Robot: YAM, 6 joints.
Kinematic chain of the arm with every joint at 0, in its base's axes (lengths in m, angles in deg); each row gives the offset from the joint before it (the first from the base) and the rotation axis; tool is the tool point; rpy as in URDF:
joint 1: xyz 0 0 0.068 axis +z
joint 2: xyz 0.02 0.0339 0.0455 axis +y
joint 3: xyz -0.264 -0.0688 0 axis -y
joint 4: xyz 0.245 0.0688 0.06 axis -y
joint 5: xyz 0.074 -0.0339 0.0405 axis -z
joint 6: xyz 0.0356 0 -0.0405 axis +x
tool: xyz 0 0 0 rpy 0 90 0
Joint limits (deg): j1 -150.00..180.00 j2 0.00..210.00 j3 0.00..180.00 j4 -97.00..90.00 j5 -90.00..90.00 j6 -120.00..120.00
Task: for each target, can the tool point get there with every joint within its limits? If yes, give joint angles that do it. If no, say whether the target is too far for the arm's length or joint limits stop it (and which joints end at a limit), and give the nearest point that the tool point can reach.
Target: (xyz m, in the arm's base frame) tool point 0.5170 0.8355 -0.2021
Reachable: no: too far | nearest point 0.3234 0.5227 -0.0815 | short by 0.387 m
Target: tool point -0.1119 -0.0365 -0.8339
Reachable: no: too far | nearest point -0.1656 -0.0936 -0.3755 | short by 0.465 m
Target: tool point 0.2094 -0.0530 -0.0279
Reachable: yes | joints -20.13 127.48 26.04 25.09 -38.76 -47.34
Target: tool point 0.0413 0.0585 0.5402
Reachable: yes | joints -114.87 24.72 84.28 -15.42 -21.09 -53.46
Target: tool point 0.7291 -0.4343 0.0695
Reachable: no: too far | nearest point 0.5541 -0.3301 0.0803 | short by 0.204 m
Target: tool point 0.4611 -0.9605 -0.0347
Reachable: no: too far | nearest point 0.2768 -0.5766 0.0257 | short by 0.430 m
